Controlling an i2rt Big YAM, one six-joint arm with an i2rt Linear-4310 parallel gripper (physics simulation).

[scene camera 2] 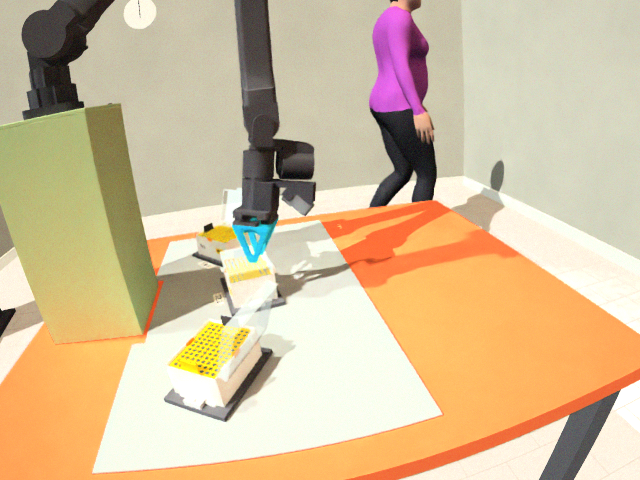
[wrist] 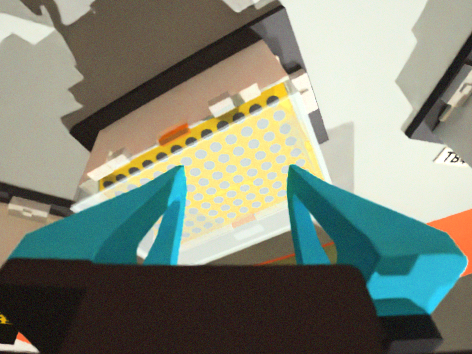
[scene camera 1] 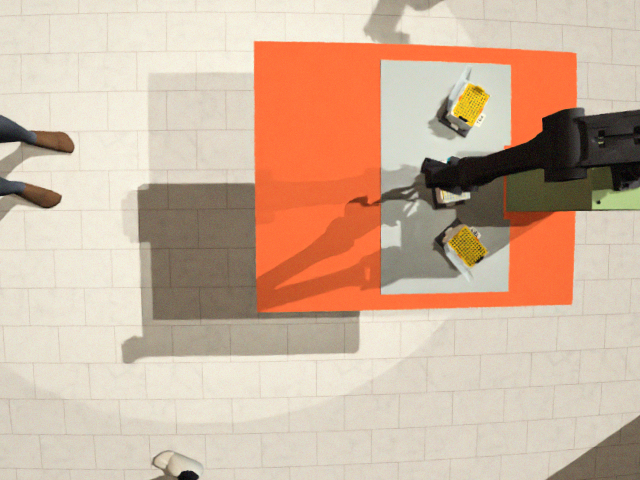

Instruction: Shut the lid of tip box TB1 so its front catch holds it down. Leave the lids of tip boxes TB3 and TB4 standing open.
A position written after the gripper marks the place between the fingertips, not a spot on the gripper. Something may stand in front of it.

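The gripper [scene camera 2: 255, 258] is also visible in the wrist view [wrist: 236, 176]. A clear lid [scene camera 2: 239, 336] is in the scene, and so is a clear lid [scene camera 2: 236, 265]. A grey mat [scene camera 2: 337, 373] can be seen as well, both in the wrist view [wrist: 371, 74] and in scene camera 1 [scene camera 1: 414, 94].
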